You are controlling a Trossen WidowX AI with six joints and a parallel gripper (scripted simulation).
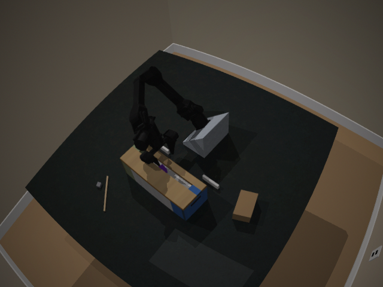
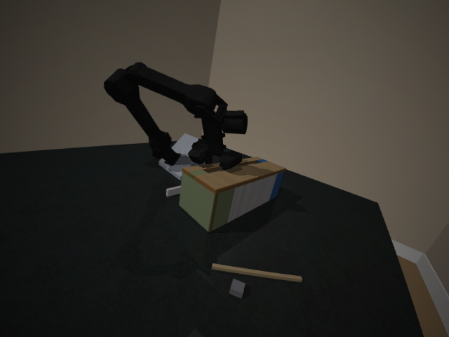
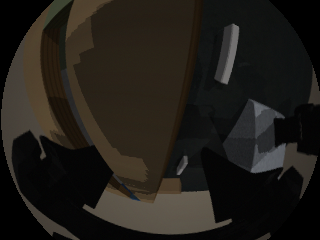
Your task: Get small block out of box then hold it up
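The purple block is 5 cm ahead of my gripper tip and 2 cm to the left of it. The rest, counted from my gripper tip: long box 4 cm to the left, 4 cm ahead, 2 cm below; then wooden stick 28 cm ahead, 18 cm to the right, 8 cm below; then grey cube 26 cm ahead, 24 cm to the right, 8 cm below.
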